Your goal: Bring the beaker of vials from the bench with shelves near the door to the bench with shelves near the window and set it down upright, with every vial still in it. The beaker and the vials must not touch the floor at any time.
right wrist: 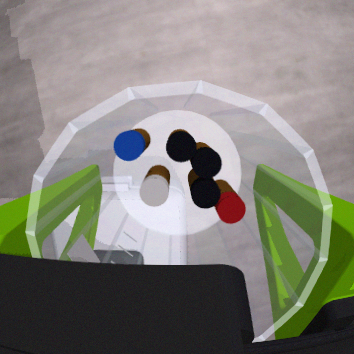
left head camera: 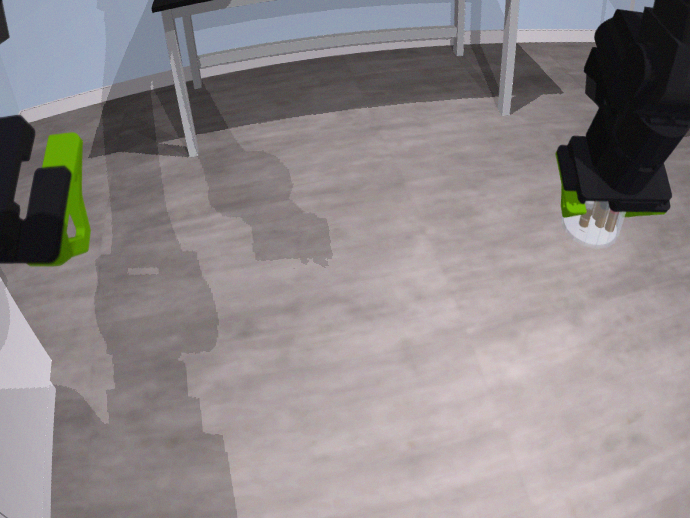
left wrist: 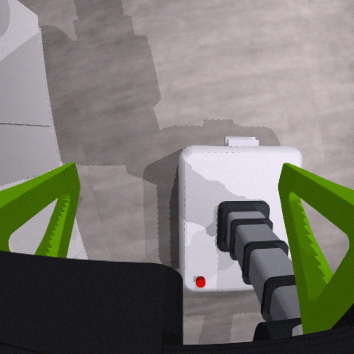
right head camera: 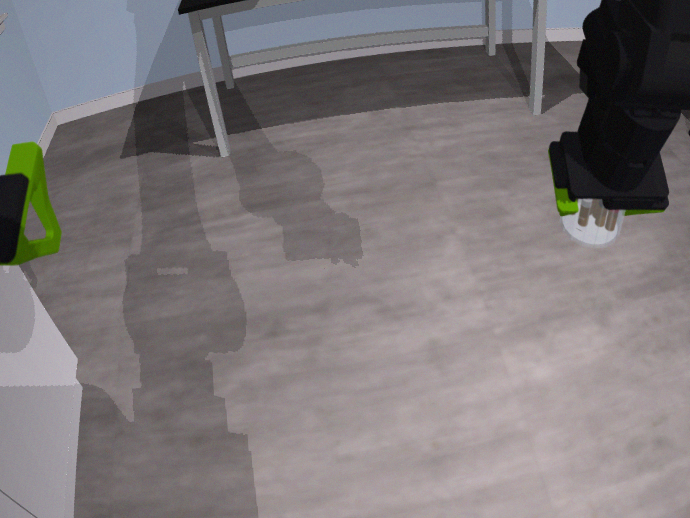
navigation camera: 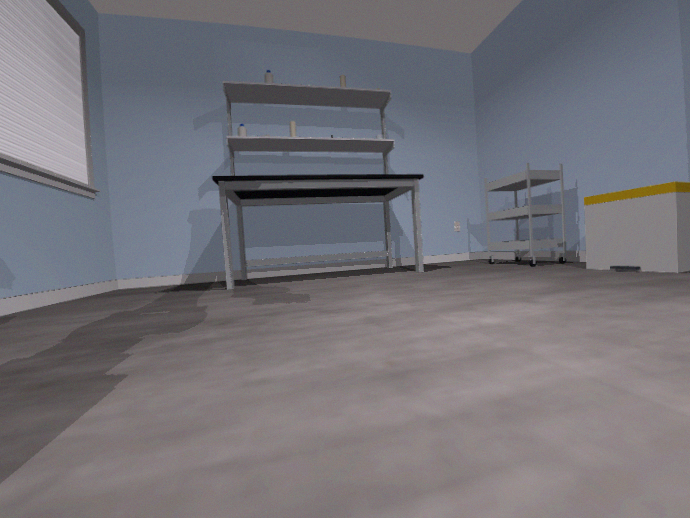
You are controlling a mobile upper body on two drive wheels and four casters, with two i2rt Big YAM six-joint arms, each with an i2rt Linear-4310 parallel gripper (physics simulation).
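Observation:
My right gripper [left head camera: 608, 213] [right wrist: 178, 167] is shut on the clear beaker [left head camera: 593, 237] [right head camera: 590, 236] [right wrist: 177, 222], holding it upright above the floor. Several vials stand or lean inside: one blue-capped [right wrist: 129, 145], one white-capped [right wrist: 154, 191], one red-capped [right wrist: 230, 207] and three black-capped. My left gripper [left wrist: 178, 173] is open and empty; part of it shows at the left edge in both head views. The bench with shelves near the window [navigation camera: 317, 178] stands ahead; its legs and crossbar [left head camera: 328, 41] [right head camera: 356, 45] show at the top of the head views.
The window [navigation camera: 41, 83] is at the left in the navigation view. Bottles stand on the bench's two shelves [navigation camera: 309, 143]. A wheeled cart [navigation camera: 528, 223] and a white box with a yellow rim [navigation camera: 629, 236] stand at the right. A pale block [left head camera: 25, 446] [right head camera: 36, 440] is at the lower left.

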